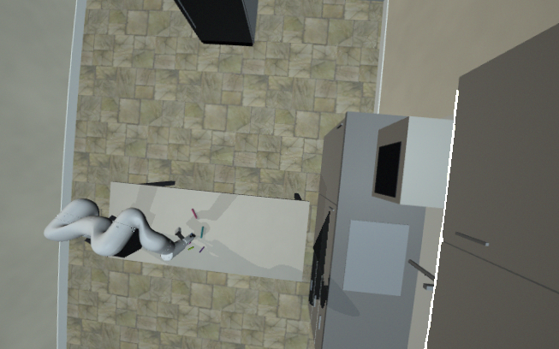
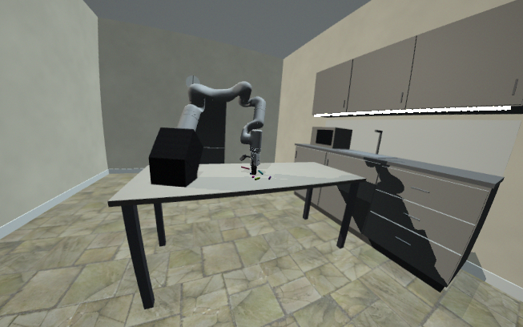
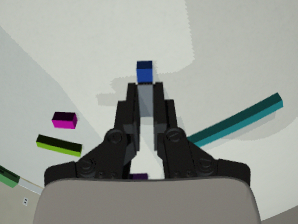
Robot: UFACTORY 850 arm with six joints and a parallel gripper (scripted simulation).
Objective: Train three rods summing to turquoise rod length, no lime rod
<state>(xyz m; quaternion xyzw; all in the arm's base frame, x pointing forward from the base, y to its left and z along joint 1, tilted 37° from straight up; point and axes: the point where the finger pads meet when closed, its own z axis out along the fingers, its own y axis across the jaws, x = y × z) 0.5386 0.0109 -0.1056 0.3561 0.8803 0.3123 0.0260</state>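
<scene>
The grey rod lies 20 mm below my hand. Round my hand: turquoise rod 70 mm ahead, 40 mm to the left, 20 mm below; magenta rod 30 mm behind, 70 mm to the right, 20 mm below; small blue rod 20 mm behind, 20 mm to the left, 20 mm below.
</scene>
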